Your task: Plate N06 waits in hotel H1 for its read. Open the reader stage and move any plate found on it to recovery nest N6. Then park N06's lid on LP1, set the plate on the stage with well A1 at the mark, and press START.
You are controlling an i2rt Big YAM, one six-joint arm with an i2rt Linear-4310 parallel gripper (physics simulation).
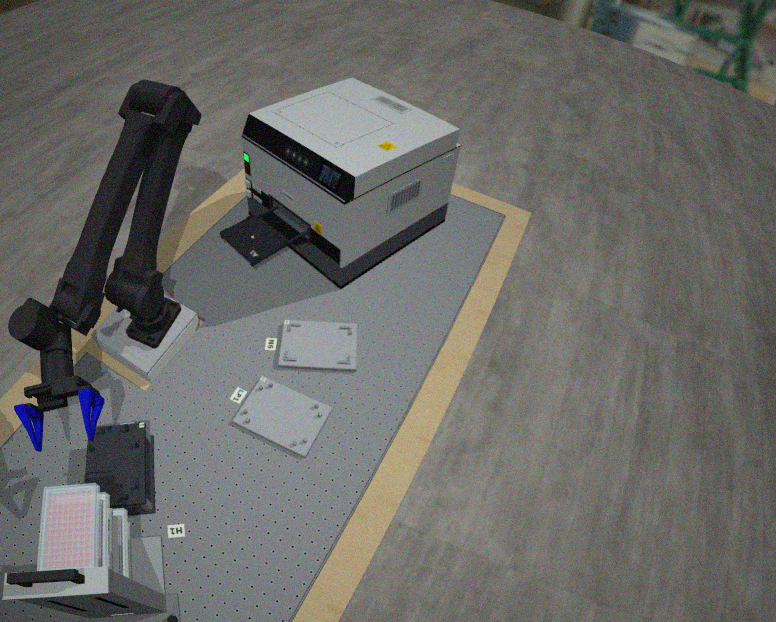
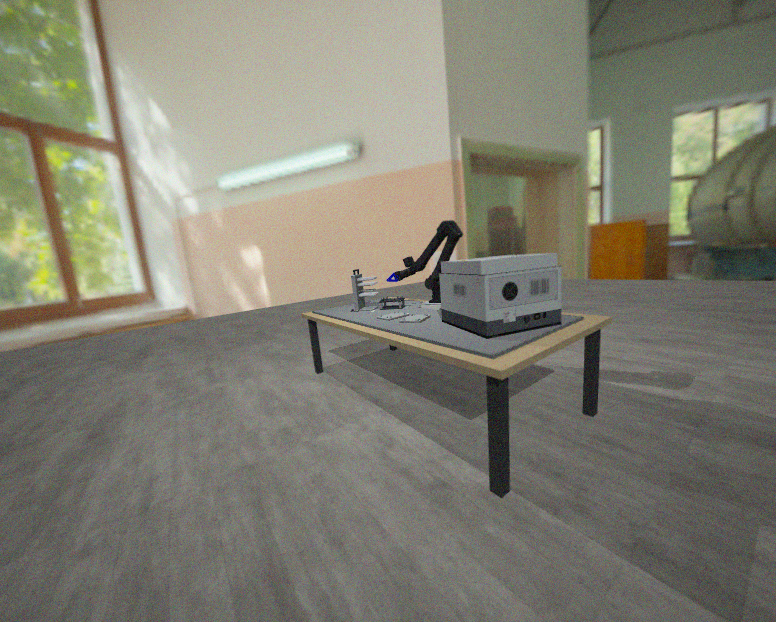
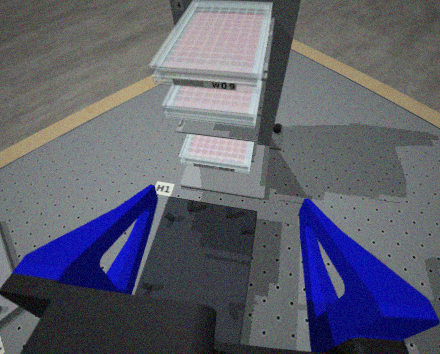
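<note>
My gripper is open and empty, above the dark platform and in front of hotel H1. The hotel holds a top plate with a W09 label at its front, a middle plate and a low plate. The lower labels are unreadable. The reader has its black stage out, with no plate on it. Nest N6 and LP1 are bare. Which button is START cannot be read.
A dark raised platform with small corner posts lies between the arm base and the hotel. A small black knob stands beside the hotel foot. The wooden table edge borders the grey perforated mat.
</note>
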